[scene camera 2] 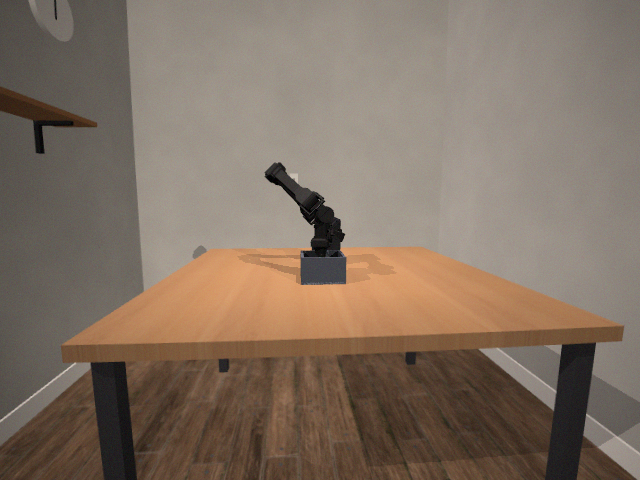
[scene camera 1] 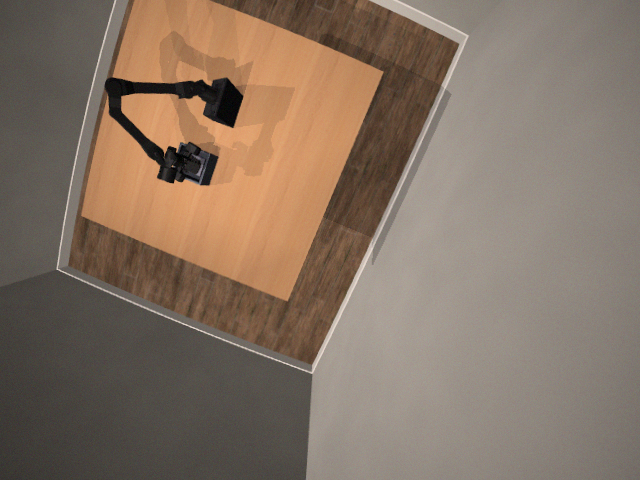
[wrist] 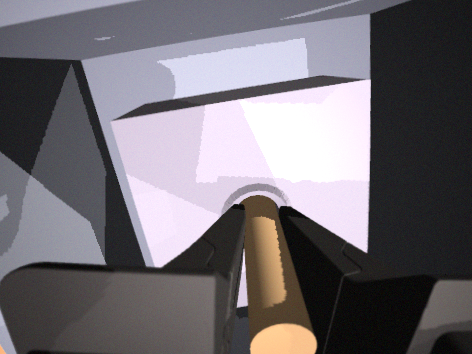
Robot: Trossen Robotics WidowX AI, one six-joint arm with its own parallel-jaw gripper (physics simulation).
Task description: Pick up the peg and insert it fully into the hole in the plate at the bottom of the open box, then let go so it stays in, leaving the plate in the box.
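I can see my gripper (wrist: 260, 216). There is a blue-grey box (scene camera 2: 331, 269), and I find the blue-grey box in the wrist view (wrist: 74, 74) as well. I also see a pale plate (wrist: 305, 143), though scene camera 2 does not show the pale plate, which is hidden by the blue-grey box.
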